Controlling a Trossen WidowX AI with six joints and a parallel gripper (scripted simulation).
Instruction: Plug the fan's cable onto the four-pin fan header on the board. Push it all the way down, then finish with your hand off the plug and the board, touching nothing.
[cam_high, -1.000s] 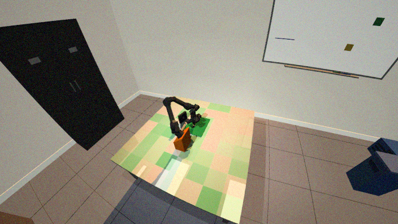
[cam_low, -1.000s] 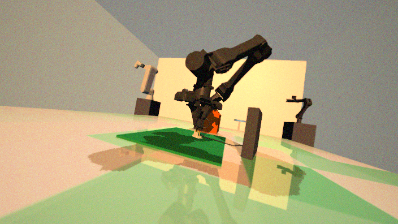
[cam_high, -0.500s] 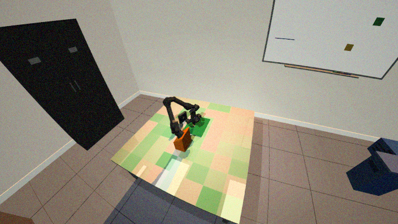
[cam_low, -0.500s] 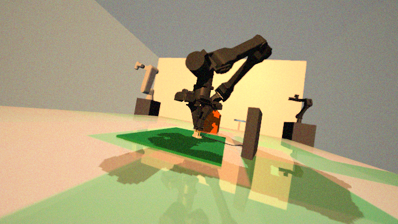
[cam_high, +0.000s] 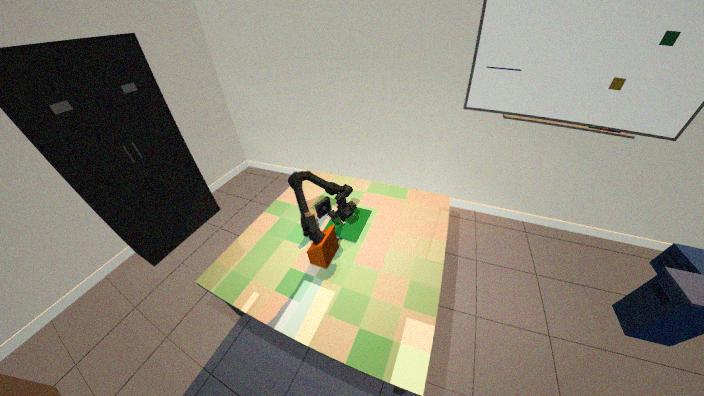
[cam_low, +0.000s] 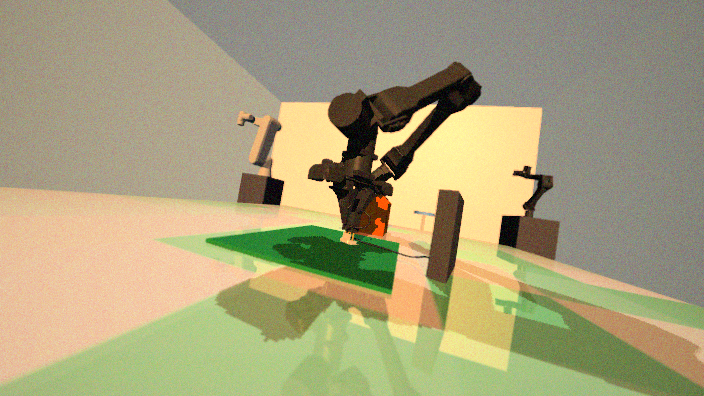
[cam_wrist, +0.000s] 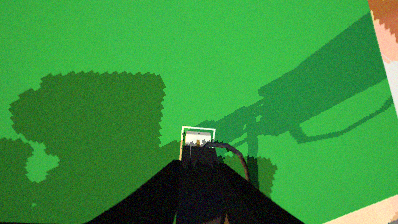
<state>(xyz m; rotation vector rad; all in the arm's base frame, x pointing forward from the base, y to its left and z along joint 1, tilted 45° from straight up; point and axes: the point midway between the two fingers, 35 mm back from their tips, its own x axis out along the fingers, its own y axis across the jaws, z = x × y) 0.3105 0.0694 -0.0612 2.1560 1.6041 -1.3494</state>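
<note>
My gripper tip is now 10 mm to the right of the four-pin fan header and 40 mm above it. Also, from my gripper tip: dark fan: 40 mm ahead, 160 mm to the left, 20 mm above; fan plug: 10 mm to the left, 10 mm above; board: 30 mm ahead, 20 mm to the right, 50 mm below.
</note>
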